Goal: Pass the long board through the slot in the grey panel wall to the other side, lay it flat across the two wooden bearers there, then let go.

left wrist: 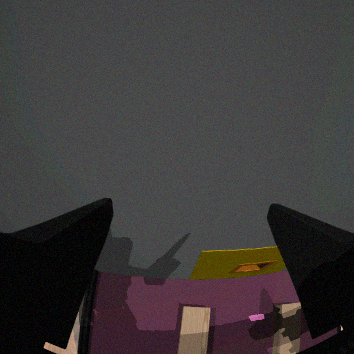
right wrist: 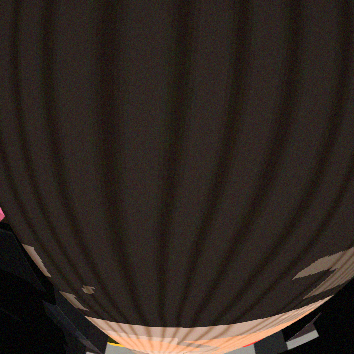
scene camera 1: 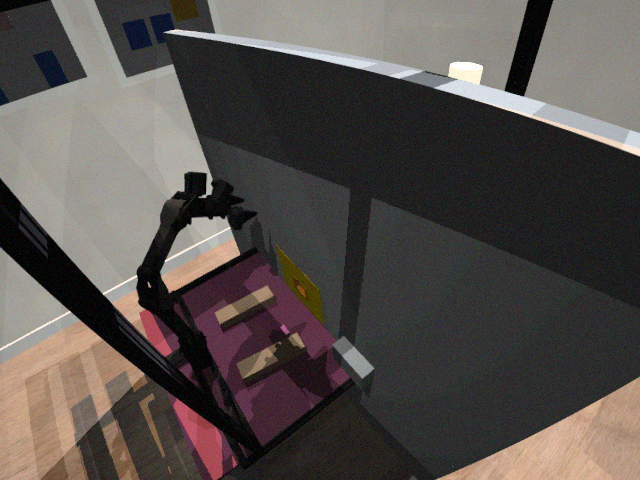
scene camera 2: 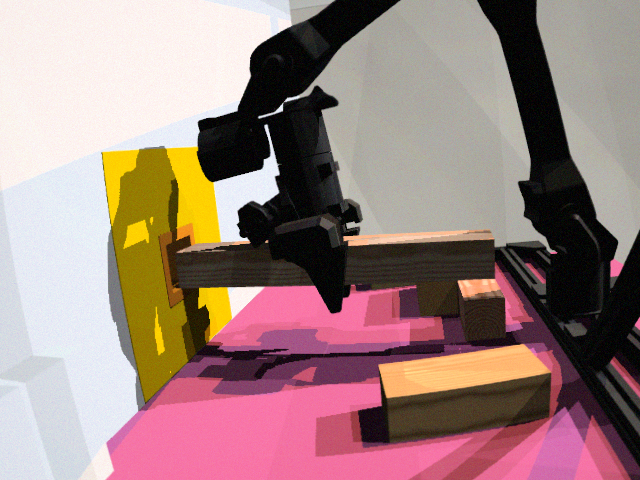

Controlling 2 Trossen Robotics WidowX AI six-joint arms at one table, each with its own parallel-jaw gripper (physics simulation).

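Places are measured from the left arm's base along level axes (x ahead, y left, z up), in metres.
Where they show: left gripper, between the fingertips: (left wrist: 194,210) (scene camera 1: 250,206); right gripper, between the fingertips: (right wrist: 191,197) (scene camera 2: 340,304); left arm's base, origin of its link: (scene camera 1: 201,361); right arm's base, origin of its link: (scene camera 2: 580,308).
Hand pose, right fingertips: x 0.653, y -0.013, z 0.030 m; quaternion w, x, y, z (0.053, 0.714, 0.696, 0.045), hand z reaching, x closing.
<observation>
Each offset is from my right fingertips to the top centre of the thing. "*": to the spot under its first point.
The long board {dx -0.005, dy +0.001, dz +0.072 m} (scene camera 2: 413,260) (right wrist: 175,165) is level in scene camera 2, its left end at the orange-framed slot {* dx -0.169, dy -0.048, dz +0.072 m} (scene camera 2: 164,258) in the yellow plate {* dx -0.171, dy -0.141, dz +0.063 m} (scene camera 2: 121,289); whether the tip is inside is unclear. My right gripper (scene camera 2: 339,303) is shut on the board near its middle, from above; the board fills most of the right wrist view. The grey panel wall (scene camera 1: 439,248) (scene camera 2: 46,248) carries the plate. Two wooden bearers {dx -0.415, dy +0.119, dz -0.011 m} (scene camera 1: 245,307) {dx -0.441, dy -0.130, dz -0.011 m} (scene camera 1: 271,359) lie apart on the purple mat in scene camera 1. My left gripper (scene camera 1: 249,206) (left wrist: 194,210) is open and empty, high above the mat's far end near the wall.
A wooden block {dx +0.114, dy -0.163, dz -0.012 m} (scene camera 2: 465,387) lies in front of the board in scene camera 2. Two smaller blocks {dx +0.151, dy +0.079, dz -0.005 m} (scene camera 2: 481,315) {dx +0.102, dy +0.167, dz +0.001 m} (scene camera 2: 436,299) stand below its right end; contact is unclear. A grey block {* dx -0.253, dy -0.341, dz +0.051 m} (scene camera 1: 353,360) juts from the wall. Black rails (scene camera 2: 522,263) edge the mat.
</observation>
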